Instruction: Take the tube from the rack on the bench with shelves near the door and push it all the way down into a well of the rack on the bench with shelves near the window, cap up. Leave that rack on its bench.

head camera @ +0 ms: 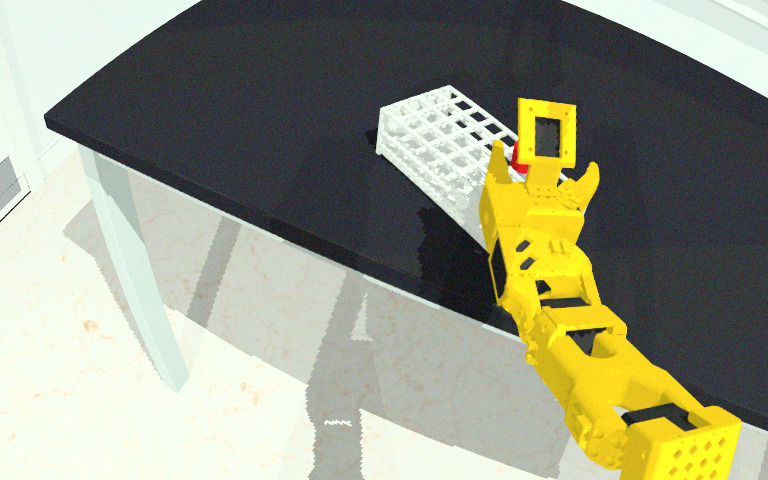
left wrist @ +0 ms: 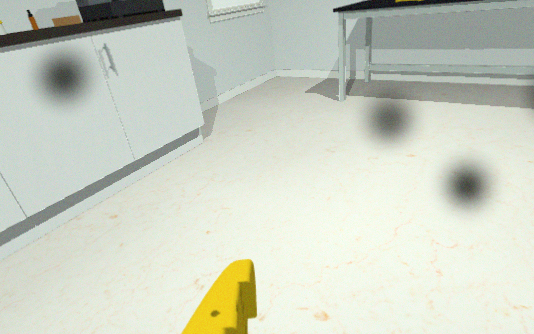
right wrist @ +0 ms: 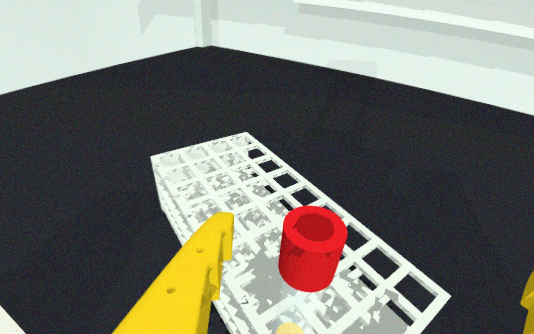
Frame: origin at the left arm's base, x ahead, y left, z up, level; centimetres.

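Where they show: left end effector, tool point: (left wrist: 253, 279); right end effector, tool point: (head camera: 501, 145) (right wrist: 233, 229).
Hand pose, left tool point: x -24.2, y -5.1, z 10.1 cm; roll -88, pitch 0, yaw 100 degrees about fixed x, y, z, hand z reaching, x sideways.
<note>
After its pixels a point has its place.
A tube with a red cap (head camera: 517, 159) (right wrist: 311, 262) stands cap up in the white grid rack (head camera: 388, 134) {x 52.0, y -18.9, z 1.8 cm} (right wrist: 440, 298) {x 42.7, y -36.6, z 4.4 cm} on a black bench top. Its clear body and pale yellow bottom show below the cap in the right wrist view. Which of the task's two racks this is, I cannot tell. My right gripper (head camera: 545, 155) (right wrist: 377, 250) is open over the rack, with one jaw left of the cap and the other at the right picture edge, neither touching it. My left gripper (left wrist: 250, 280) is fully open above the floor; one notched jaw shows, and nothing is seen held.
The black bench (head camera: 226, 101) {x 61.2, y 0.0, z -1.3 cm} (right wrist: 90, 130) {x 65.7, y -2.6, z -1.3 cm} has pale legs, and walls stand behind it. In the left wrist view, a white cabinet (left wrist: 150, 85) {x -194.2, y -104.8, z -24.0 cm} with a dark top stands at the left, and a black-topped table (left wrist: 342, 60) {x -301.7, y 12.4, z -41.5 cm} stands at the back right, with pale floor between them.
</note>
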